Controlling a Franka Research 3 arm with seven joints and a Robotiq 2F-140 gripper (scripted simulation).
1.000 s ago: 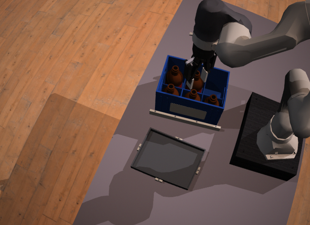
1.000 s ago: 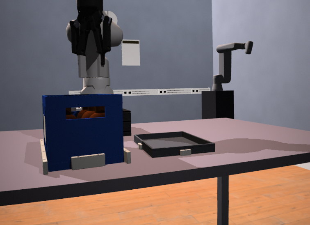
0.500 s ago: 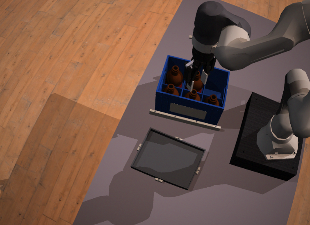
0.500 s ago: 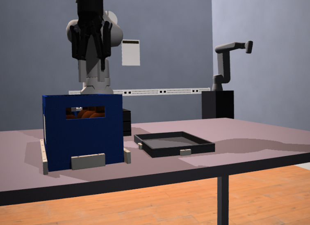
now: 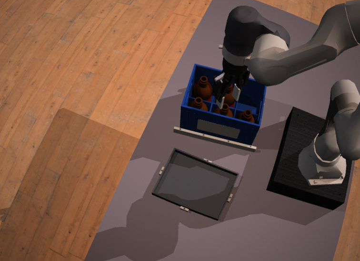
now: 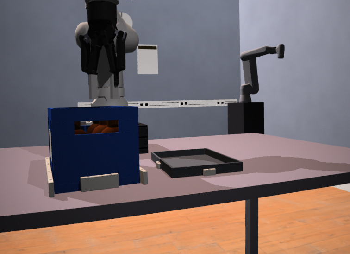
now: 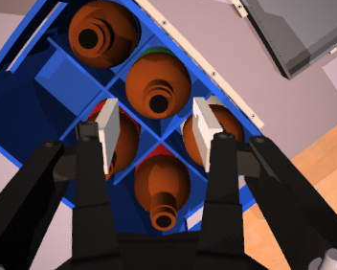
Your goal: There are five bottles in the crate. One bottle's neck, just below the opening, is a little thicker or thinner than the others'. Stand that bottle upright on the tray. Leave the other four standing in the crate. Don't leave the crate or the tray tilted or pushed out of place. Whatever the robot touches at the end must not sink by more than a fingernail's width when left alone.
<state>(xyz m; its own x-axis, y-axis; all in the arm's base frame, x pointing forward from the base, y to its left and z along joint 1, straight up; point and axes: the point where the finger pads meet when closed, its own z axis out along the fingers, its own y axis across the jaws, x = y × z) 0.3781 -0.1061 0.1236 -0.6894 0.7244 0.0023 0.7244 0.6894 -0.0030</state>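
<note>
The crate is 14 cm below my hand, 4 cm to the right of it and 1 cm ahead of it. From my hand the other things lie so: bottle (14 cm below, 8 cm behind); then dark tray (24 cm to the left, 21 cm below, 4 cm ahead).
</note>
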